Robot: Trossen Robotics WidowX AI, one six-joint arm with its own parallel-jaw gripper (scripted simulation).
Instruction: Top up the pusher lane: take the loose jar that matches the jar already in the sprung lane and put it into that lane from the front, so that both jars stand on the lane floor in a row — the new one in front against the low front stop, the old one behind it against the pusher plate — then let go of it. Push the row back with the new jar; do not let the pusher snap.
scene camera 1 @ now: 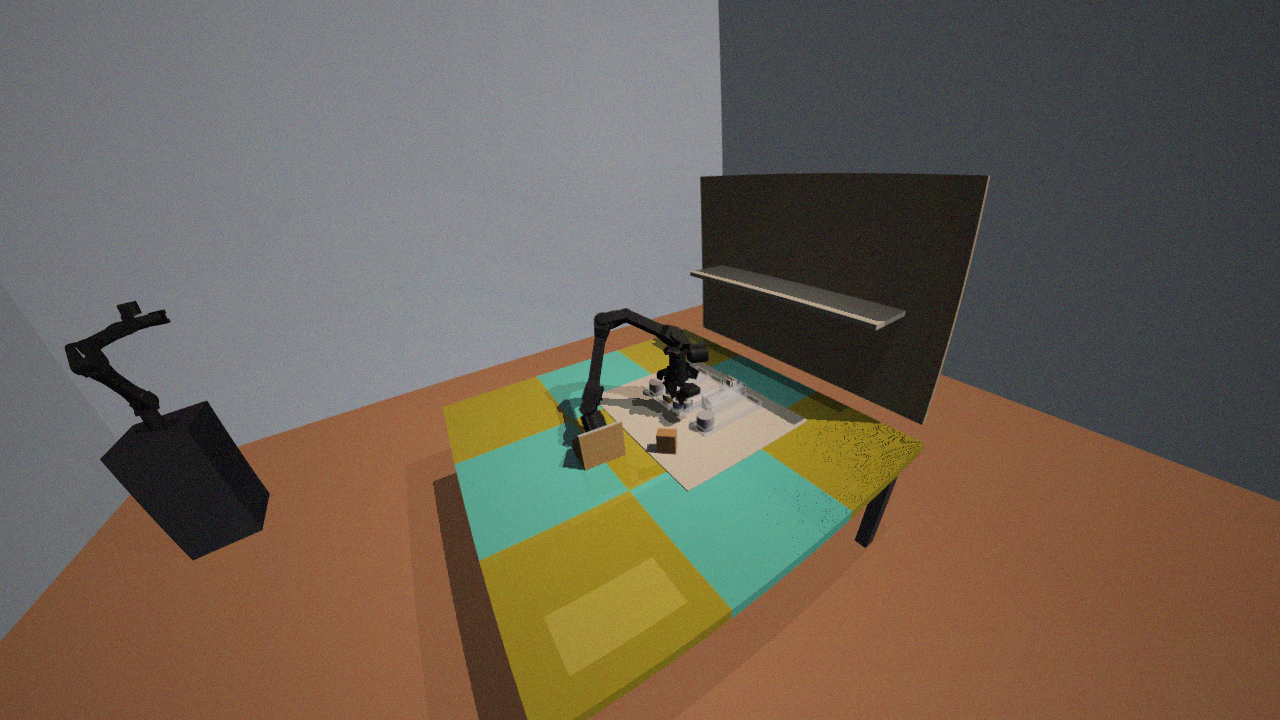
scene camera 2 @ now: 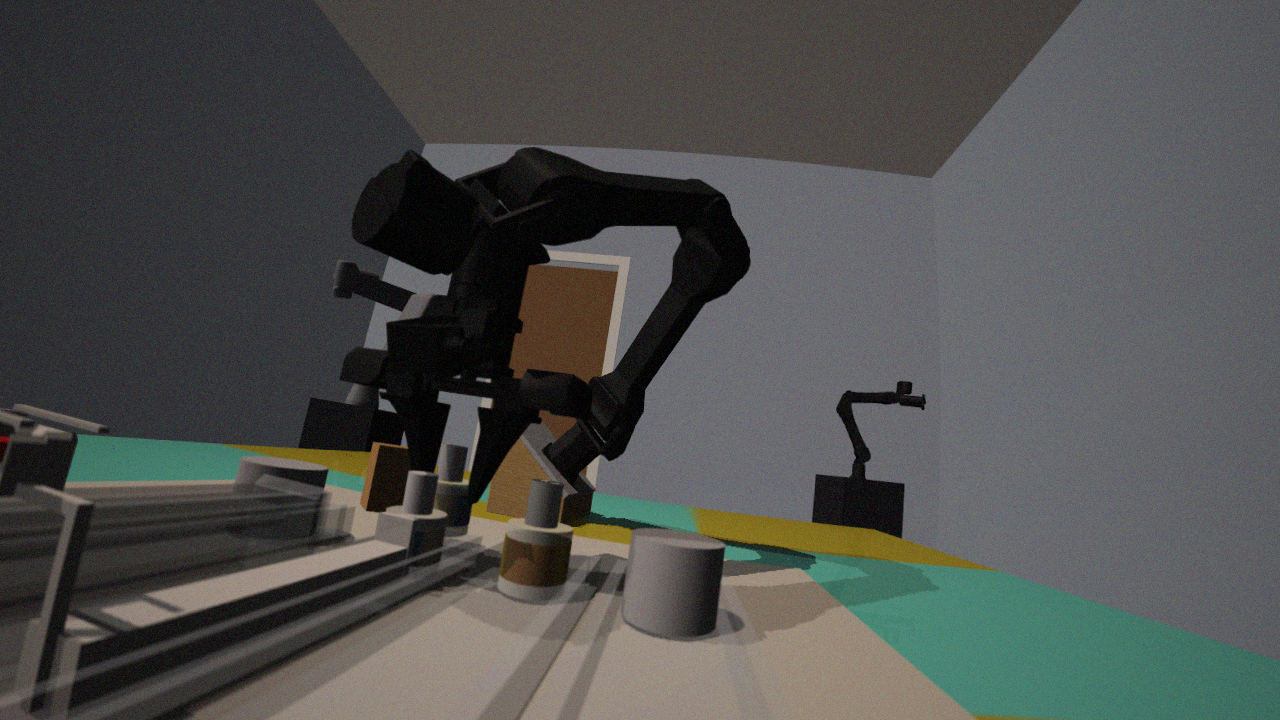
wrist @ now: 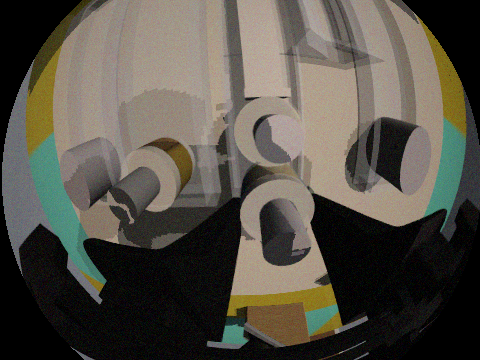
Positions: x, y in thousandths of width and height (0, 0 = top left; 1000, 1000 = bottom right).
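You'd find my gripper at (scene camera 2: 349, 692), at (scene camera 1: 529, 559) and also at (wrist: 574, 565). There's a pale jar (scene camera 2: 353, 687), and a pale jar (wrist: 561, 365) too. I can see a grey cylinder (scene camera 2: 526, 803) as well as a grey cylinder (scene camera 2: 196, 651). A brown cube (scene camera 2: 301, 669) is there too, but the wrist view doesn't show it, since it's hidden by my gripper. And there's a wall shelf (scene camera 1: 674, 434).
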